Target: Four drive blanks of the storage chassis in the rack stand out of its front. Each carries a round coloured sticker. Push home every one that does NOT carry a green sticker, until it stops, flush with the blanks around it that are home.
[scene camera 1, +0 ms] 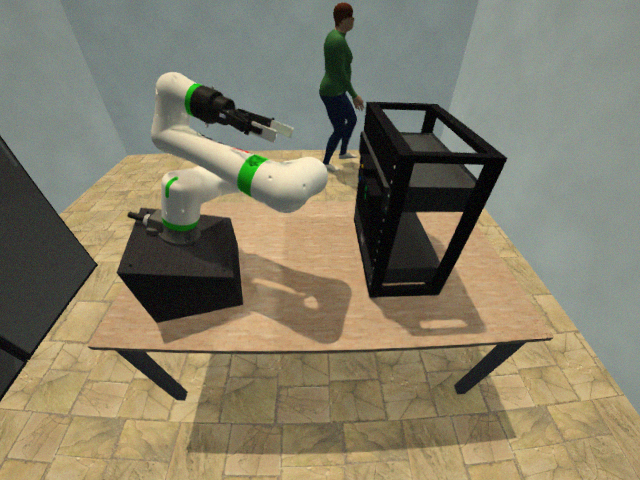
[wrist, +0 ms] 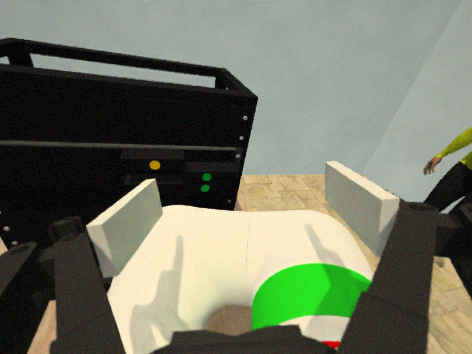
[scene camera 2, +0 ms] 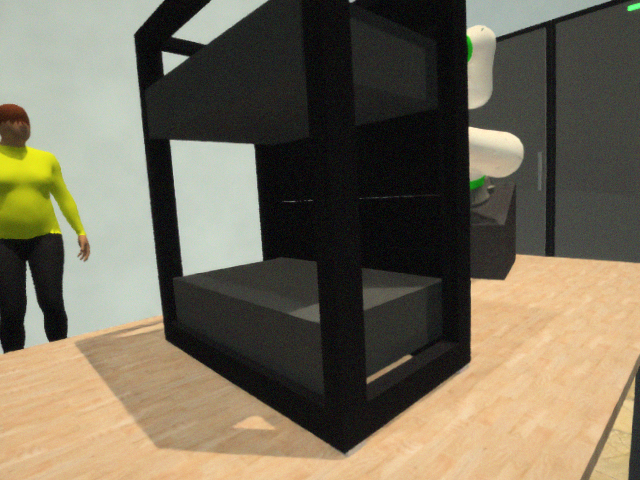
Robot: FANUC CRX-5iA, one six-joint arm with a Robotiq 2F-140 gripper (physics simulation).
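Frame: origin at the arm's base, x ahead, y left, z up, level; centimetres.
Where they show: gripper, fingertip midpoint: [scene camera 1: 284, 134] [wrist: 240, 189]; arm's base, origin of the base link: [scene camera 1: 179, 233].
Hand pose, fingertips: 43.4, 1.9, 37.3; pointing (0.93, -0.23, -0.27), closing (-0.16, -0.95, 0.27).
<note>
Things, the pixels of their top centre, and the offset from my fingertips, as dx, dy, dz. "spot": a spot on its surface instead. Level surfaces: height alone.
- table with the storage chassis, surface spot: [wrist: 75, 170] spot: +25.9, +23.4, -16.4
- upper green sticker, middle of its top: [wrist: 207, 173] +24.6, -0.6, -15.0
- lower green sticker, middle of its top: [wrist: 205, 184] +24.6, -0.5, -17.8
- table, its level: dz -60.9
The rack [scene camera 1: 393, 222] [scene camera 2: 336, 232] [wrist: 243, 127] stands on the table with the storage chassis [wrist: 75, 170] in it. In the wrist view a blank with a yellow sticker [wrist: 154, 165] stands out of the dark front, its top face showing. To its right are an upper green sticker [wrist: 206, 177] and a lower green sticker [wrist: 205, 188]; how far their blanks stand out is hard to tell. A blank edge shows below the yellow one, partly behind the left finger; its sticker is hidden there. My gripper [scene camera 1: 279, 132] [wrist: 240, 189] is open and empty, in the air well away from the rack front.
The arm's white link [scene camera 1: 289, 180] [wrist: 215, 250] lies below the gripper and covers the rack's lower right front in the wrist view. The black pedestal [scene camera 1: 180, 258] stands on the table [scene camera 1: 289, 330]. A person [scene camera 1: 336, 62] [scene camera 2: 31, 191] stands beyond the table. A dark cabinet [scene camera 2: 594, 155] is behind the robot.
</note>
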